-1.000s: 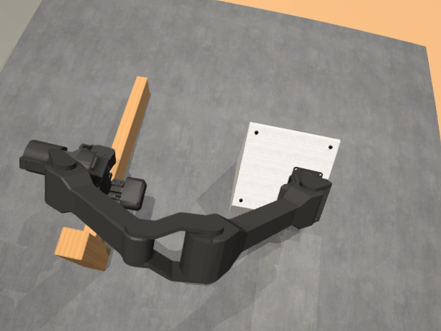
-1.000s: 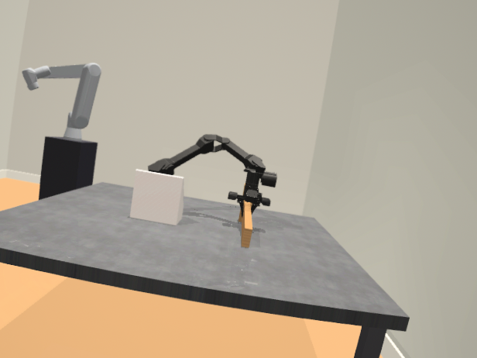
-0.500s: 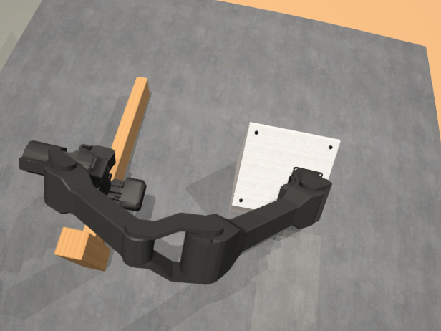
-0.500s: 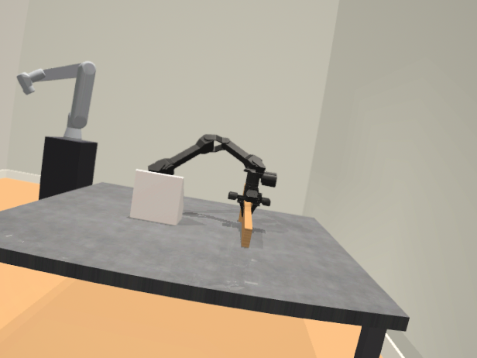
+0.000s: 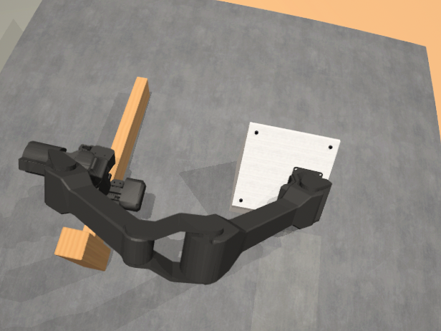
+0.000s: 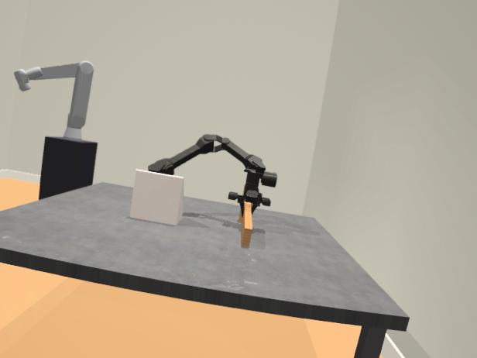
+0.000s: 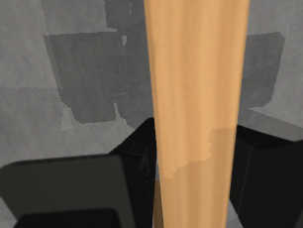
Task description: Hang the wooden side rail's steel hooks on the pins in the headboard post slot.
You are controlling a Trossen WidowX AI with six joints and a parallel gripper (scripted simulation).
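Now: the headboard post 12 cm to the left of my gripper tip, 4 cm above it and 1 cm behind it.
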